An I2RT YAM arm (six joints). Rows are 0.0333 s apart.
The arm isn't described. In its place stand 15 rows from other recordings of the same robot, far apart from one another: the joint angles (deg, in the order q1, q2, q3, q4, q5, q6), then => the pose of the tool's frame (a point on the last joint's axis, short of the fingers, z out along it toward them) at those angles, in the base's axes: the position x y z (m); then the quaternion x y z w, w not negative.
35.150, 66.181, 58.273, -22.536, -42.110, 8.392 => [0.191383 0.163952 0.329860 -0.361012 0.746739 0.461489 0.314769]
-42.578, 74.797, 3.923, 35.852, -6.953, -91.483 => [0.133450 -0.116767 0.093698 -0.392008 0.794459 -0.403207 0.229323]
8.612, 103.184, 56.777, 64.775, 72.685, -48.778 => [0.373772 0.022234 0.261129 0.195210 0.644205 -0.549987 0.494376]
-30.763, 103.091, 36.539, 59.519, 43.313, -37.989 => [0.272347 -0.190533 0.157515 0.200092 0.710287 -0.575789 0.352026]
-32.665, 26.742, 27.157, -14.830, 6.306, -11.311 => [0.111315 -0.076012 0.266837 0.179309 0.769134 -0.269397 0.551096]
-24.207, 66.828, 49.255, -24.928, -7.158, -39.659 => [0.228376 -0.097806 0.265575 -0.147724 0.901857 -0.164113 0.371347]
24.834, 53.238, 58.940, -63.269, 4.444, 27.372 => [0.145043 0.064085 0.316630 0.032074 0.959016 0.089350 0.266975]
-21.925, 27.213, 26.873, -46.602, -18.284, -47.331 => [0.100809 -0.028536 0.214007 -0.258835 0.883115 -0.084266 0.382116]
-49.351, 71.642, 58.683, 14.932, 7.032, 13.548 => [0.191035 -0.229189 0.371359 0.399468 0.568630 -0.261194 0.669972]
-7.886, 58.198, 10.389, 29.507, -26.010, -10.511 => [0.190845 -0.010674 0.163357 -0.149848 0.786547 0.088842 0.592450]
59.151, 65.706, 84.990, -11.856, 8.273, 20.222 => [0.122918 0.195808 0.505789 -0.168189 0.638549 0.441974 0.607146]
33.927, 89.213, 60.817, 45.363, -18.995, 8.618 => [0.295066 0.212443 0.345162 -0.257963 0.543590 0.379080 0.703039]
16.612, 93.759, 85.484, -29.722, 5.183, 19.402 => [0.359929 0.104026 0.333665 0.041674 0.897115 0.096736 0.429058]
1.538, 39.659, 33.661, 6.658, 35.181, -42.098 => [0.170264 -0.015947 0.317249 -0.049539 0.702025 -0.434262 0.562249]
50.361, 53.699, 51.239, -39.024, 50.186, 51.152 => [0.138163 0.123916 0.311575 0.179930 0.824436 0.043558 0.534820]
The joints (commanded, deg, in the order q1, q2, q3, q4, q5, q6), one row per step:
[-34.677 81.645 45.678 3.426 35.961 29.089]
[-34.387 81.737 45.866 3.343 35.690 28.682]
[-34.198 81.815 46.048 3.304 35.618 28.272]
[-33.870 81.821 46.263 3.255 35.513 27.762]
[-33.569 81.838 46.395 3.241 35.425 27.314]
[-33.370 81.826 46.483 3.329 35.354 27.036]
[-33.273 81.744 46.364 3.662 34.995 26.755]
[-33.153 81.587 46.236 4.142 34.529 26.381]
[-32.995 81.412 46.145 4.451 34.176 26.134]
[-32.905 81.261 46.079 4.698 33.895 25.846]
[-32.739 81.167 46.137 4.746 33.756 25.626]
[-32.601 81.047 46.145 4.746 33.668 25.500]
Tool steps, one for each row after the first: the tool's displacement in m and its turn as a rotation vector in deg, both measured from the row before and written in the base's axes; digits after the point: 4 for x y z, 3 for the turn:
[0.0016 0.0009 0.0004 0.019 0.261 0.696]
[0.0011 0.0005 0.0006 -0.102 0.280 0.429]
[0.0016 0.0011 0.0011 -0.167 0.278 0.639]
[0.0013 0.0011 0.0006 -0.129 0.277 0.570]
[0.0009 0.0007 0.0007 -0.144 0.063 0.380]
[0.0004 0.0006 0.0002 -0.078 -0.109 0.523]
[0.0005 0.0007 0.0007 -0.178 -0.237 0.678]
[0.0004 0.0009 0.0008 -0.132 -0.216 0.566]
[0.0002 0.0006 0.0007 -0.145 -0.110 0.453]
[0.0006 0.0007 0.0008 -0.115 -0.018 0.378]
[0.0003 0.0007 0.0006 -0.070 -0.024 0.267]

